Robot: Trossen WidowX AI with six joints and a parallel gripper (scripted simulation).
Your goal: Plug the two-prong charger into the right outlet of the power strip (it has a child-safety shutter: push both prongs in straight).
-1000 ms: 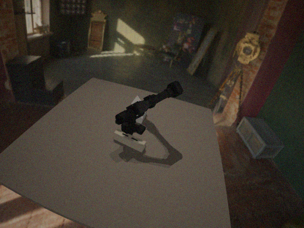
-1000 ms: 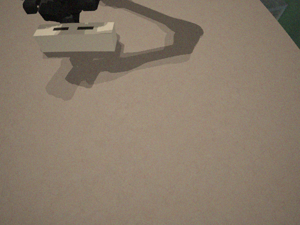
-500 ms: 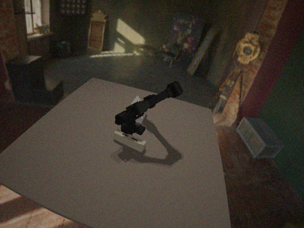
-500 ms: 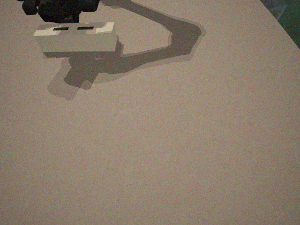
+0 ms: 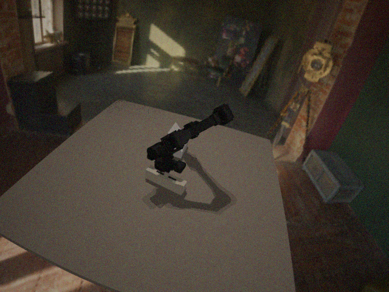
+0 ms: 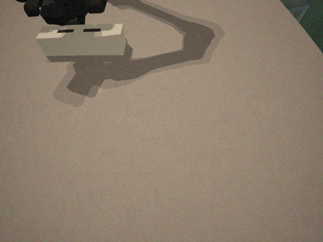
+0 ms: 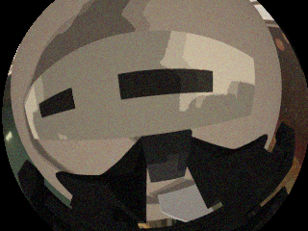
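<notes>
My gripper tip is now 2 cm short of the black two-prong charger and 1 cm below it.
</notes>
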